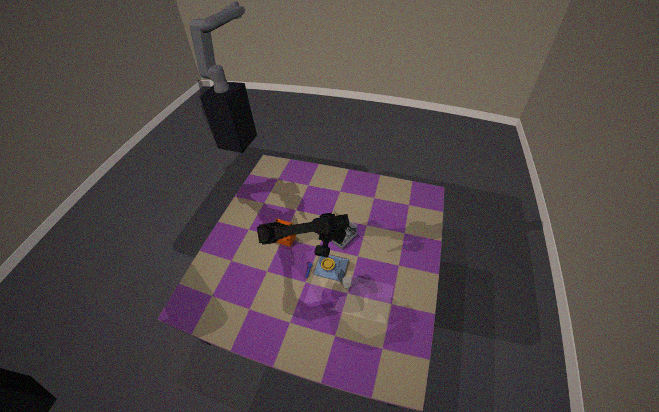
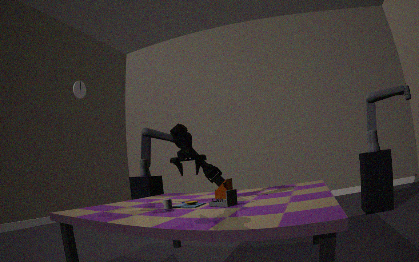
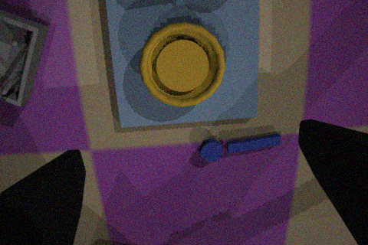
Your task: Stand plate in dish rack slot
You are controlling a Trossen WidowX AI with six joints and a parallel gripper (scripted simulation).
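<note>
The yellow plate is 1 cm to the right of my gripper tip and 15 cm below it. Also, from my gripper tip: white cup: 12 cm ahead, 8 cm to the right, 14 cm below; blue mat: 2 cm ahead, 1 cm to the right, 16 cm below; blue utensil: 9 cm behind, 6 cm to the right, 16 cm below.
</note>
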